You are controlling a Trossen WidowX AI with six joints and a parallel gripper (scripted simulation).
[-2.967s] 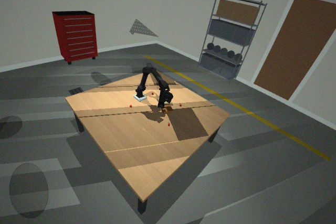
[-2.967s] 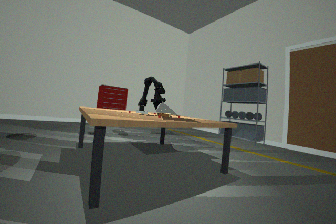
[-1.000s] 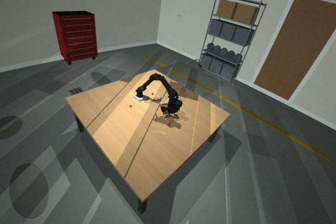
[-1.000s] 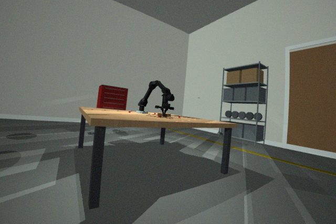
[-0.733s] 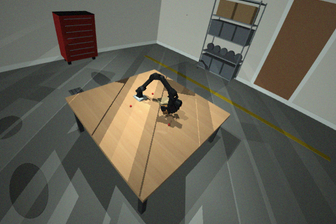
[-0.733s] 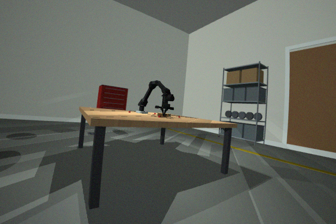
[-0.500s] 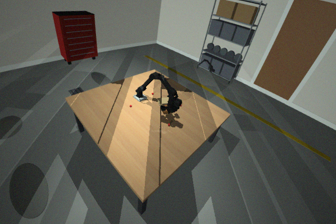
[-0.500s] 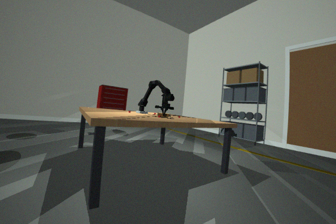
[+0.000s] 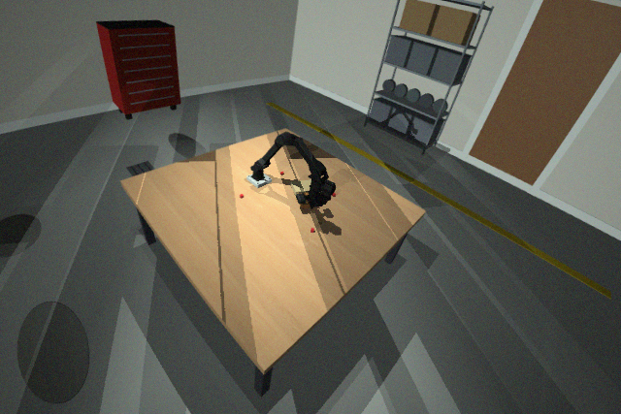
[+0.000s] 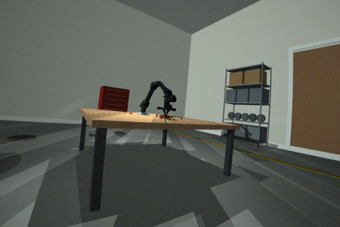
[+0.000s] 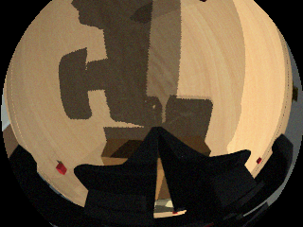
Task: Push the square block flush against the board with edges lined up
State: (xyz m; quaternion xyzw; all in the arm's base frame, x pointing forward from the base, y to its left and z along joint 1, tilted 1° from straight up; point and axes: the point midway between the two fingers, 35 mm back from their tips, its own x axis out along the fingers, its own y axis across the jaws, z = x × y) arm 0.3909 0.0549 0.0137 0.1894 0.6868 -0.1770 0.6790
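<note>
Right now my gripper tip is 6 cm past the square block, 3 cm to the right of it and 1 cm below it. The rest, counted from my gripper tip: board (15 cm behind, 11 cm to the left, 1 cm above).
</note>
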